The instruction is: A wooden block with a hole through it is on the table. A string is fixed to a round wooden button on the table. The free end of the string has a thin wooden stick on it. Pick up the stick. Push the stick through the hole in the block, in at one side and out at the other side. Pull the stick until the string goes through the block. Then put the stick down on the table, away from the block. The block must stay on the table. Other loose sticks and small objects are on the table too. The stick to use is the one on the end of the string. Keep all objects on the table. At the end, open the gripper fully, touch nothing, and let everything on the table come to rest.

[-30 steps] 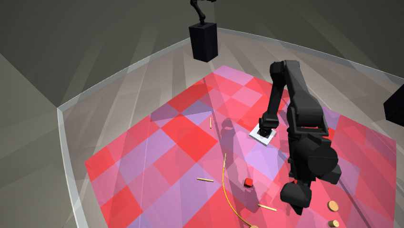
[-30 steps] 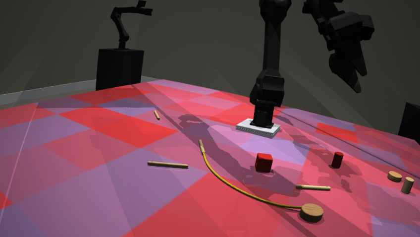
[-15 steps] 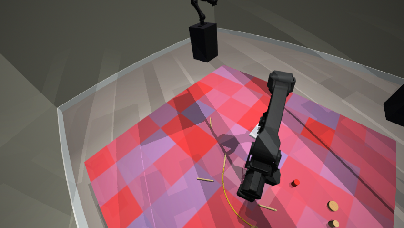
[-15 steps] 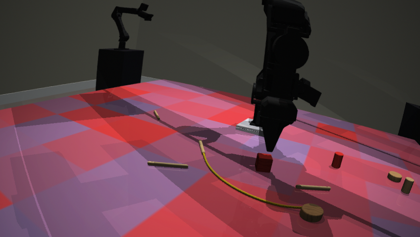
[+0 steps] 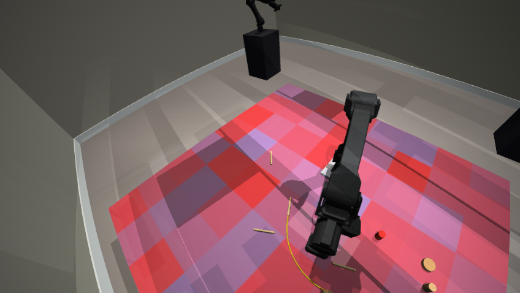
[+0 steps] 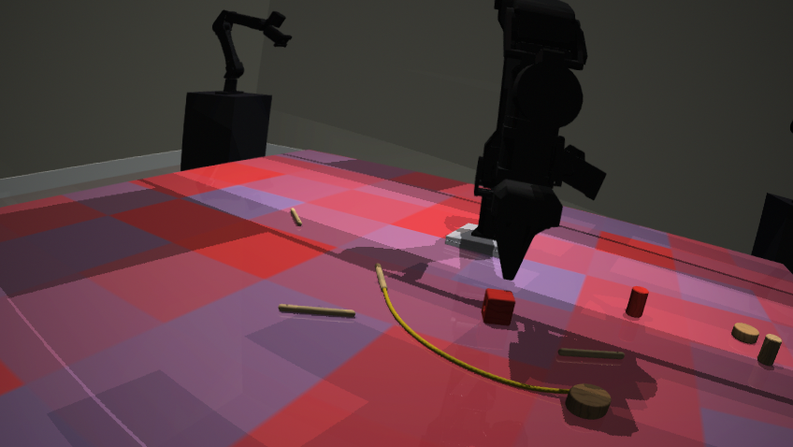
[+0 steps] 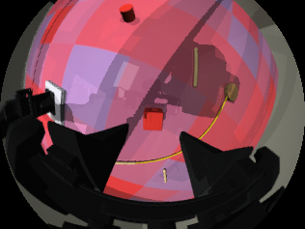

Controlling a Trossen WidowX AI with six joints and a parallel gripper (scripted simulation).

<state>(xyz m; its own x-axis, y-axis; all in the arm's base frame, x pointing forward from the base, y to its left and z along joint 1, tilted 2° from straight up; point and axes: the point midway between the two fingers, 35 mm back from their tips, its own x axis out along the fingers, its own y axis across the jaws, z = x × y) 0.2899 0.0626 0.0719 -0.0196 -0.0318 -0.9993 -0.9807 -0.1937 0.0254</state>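
The red block lies 50 mm below my gripper tip. From my gripper tip the other things lie so: red cylinder: 170 mm to the left, 120 mm behind, 40 mm below; then thin wooden stick: 140 mm to the right, 60 mm below, 20 mm behind; then round wooden button: 140 mm ahead, 110 mm to the left, 50 mm below.
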